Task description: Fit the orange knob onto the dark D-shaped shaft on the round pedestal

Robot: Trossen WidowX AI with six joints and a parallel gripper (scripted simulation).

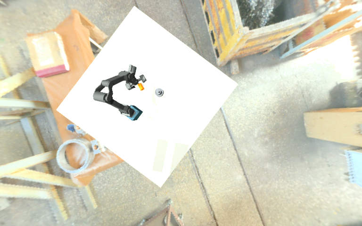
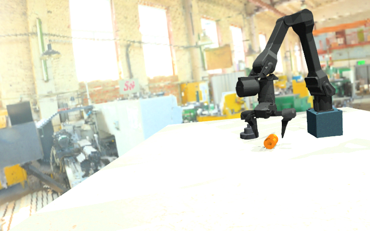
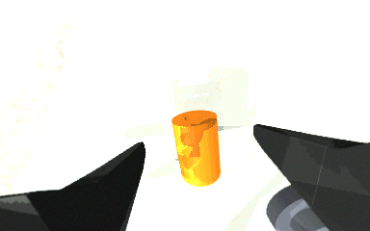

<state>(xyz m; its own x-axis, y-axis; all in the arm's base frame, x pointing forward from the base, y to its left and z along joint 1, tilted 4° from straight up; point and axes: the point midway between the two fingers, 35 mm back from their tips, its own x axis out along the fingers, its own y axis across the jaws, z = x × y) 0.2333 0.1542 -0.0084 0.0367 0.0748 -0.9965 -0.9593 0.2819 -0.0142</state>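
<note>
The orange knob lies 10 mm behind my gripper tip, 20 mm to the right of it and 20 mm below it. From my gripper tip the other things lie so: round pedestal 80 mm ahead, 180 mm to the right, 10 mm below.
</note>
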